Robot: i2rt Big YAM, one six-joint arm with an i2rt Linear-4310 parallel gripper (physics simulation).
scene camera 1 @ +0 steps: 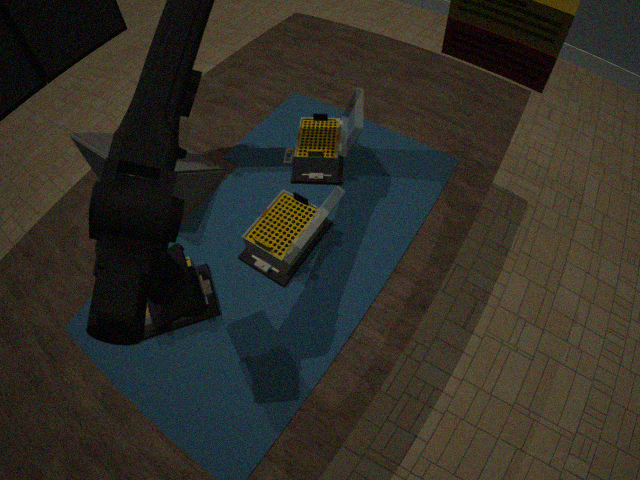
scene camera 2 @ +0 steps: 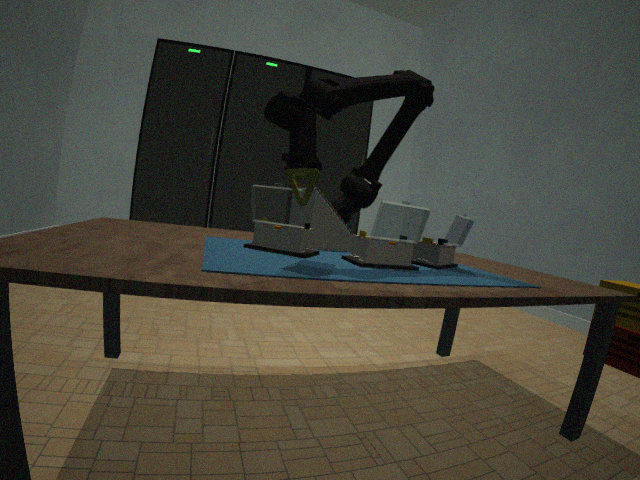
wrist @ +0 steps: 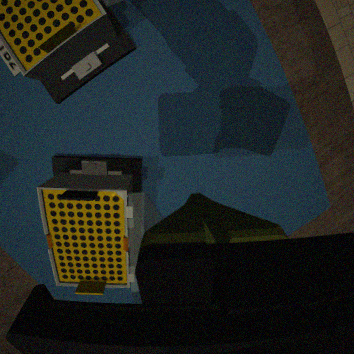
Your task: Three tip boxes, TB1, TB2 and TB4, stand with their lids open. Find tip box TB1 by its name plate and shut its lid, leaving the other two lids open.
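Places are measured from the arm's base along level axes (x back, y down, z right), in millimetres.
Pixels of known places: gripper, fingertip midpoint: (scene camera 1: 203, 314) (scene camera 2: 302, 205) (wrist: 195, 201); arm's base at its link origin: (scene camera 2: 331, 219).
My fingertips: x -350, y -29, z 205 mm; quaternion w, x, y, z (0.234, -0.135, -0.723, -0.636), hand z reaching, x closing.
Observation:
Ahead of a thing's pixels: the offset from my fingertips to its top centre. Level surfaces: height alone.
Tip box TB1 @(dz -6, dx +130, dy +47 mm) (scene camera 1: 205, 286) (scene camera 2: 281, 237) (wrist: 87, 235) has yellow racks of tips; its name plate is hidden. Its clear lid @(dz +39, dx +69, dy -43 mm) (scene camera 2: 270, 204) (wrist: 142, 212) stands open and upright. My gripper (scene camera 2: 302, 200) (wrist: 195, 201) is shut and empty, with its tips low beside that lid; in the wrist view it covers part of the lid, and whether they touch is unclear. In scene camera 1 the arm hides the gripper and most of TB1. The middle box TB2 @(dz -212, dx +19, dy +38 mm) (scene camera 1: 283, 224) (scene camera 2: 382, 252) (wrist: 45, 25) and the far box TB4 @(dz -417, dx +94, dy +47 mm) (scene camera 1: 318, 136) (scene camera 2: 436, 253) have open lids. TB4's plate is too small to read.
The boxes stand on a blue mat @(dy +113 mm) (scene camera 1: 170, 403) (scene camera 2: 232, 258) (wrist: 125, 115) on a brown table @(dy +116 mm) (scene camera 1: 67, 392) (scene camera 2: 155, 248). A grey wedge-shaped mount (scene camera 1: 196, 192) (scene camera 2: 333, 227) stands behind the boxes. Coloured crates (scene camera 1: 496, 56) (scene camera 2: 625, 335) and dark cabinets (scene camera 2: 175, 134) stand beyond the table.

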